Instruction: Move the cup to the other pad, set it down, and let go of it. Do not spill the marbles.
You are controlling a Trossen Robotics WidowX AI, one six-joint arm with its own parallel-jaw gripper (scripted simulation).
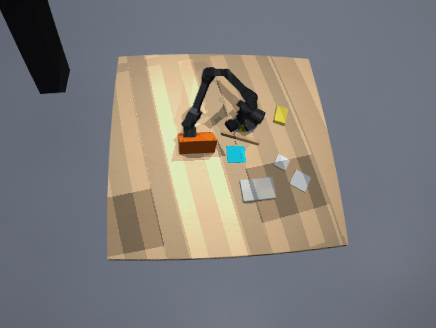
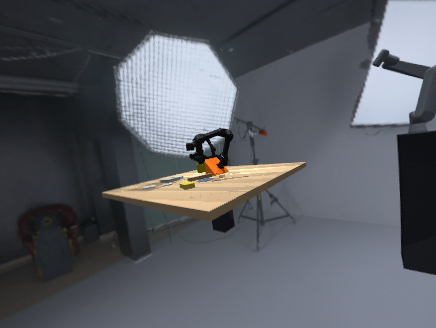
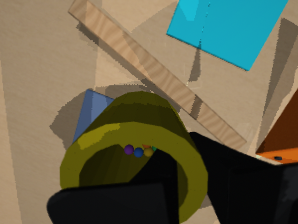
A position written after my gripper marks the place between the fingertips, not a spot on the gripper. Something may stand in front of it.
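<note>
Looking through image 3, I find a pale blue pad (image 3: 94, 103), and my own gripper (image 3: 180, 139) is visible there too.
</note>
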